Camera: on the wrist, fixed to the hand. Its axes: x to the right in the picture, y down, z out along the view.
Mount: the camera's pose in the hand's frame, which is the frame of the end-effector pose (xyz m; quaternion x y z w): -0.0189 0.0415 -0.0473 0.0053 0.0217 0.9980 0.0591
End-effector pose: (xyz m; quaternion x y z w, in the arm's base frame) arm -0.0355 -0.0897 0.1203 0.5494 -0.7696 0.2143 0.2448
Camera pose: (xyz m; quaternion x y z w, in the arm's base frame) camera -0.0630 -0.0347 0.1435 0.7390 0.5873 -0.2730 0.1856
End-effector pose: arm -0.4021 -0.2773 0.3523 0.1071 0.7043 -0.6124 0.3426
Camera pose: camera -0.3810 -0.2185 0.3319 0.7244 -0.0611 0.3043 0.6156
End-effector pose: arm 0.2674 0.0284 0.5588 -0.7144 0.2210 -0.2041 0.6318
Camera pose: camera 0.2225 -0.0035 0.5230 0.1861 0.7386 0.6018 0.2400
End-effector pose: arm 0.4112 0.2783 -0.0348 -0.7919 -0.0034 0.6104 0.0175
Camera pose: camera 0.4515 0.2352 -0.0058 0.0633 -0.7937 -0.0364 0.6039
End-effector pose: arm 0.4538 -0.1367 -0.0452 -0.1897 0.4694 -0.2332 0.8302
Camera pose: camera 0.4129 -0.0966 -0.0773 0.4667 0.2338 0.8082 0.2726
